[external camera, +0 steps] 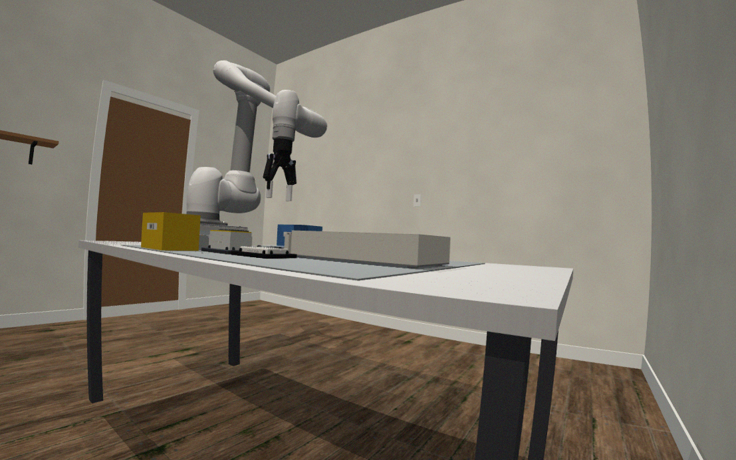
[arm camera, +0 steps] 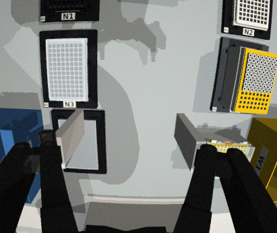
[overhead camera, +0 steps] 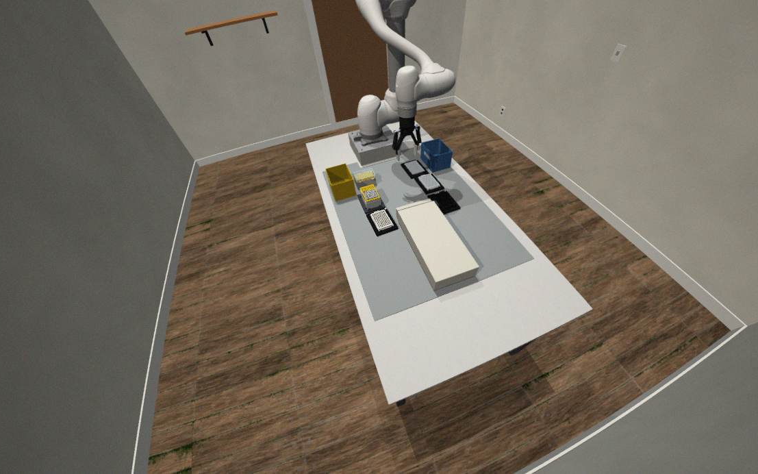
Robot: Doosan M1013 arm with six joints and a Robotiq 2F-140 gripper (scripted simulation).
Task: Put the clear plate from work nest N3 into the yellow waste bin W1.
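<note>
Now: the clear plate 210 mm below my hand, 130 mm to the left of it and 30 mm ahead of it. Round my hand: white plate 230 mm to the right, 230 mm ahead, 210 mm below; yellow tip rack 250 mm to the right, 180 mm below, 50 mm ahead; blue bin 260 mm to the left, 190 mm below, 160 mm behind.
</note>
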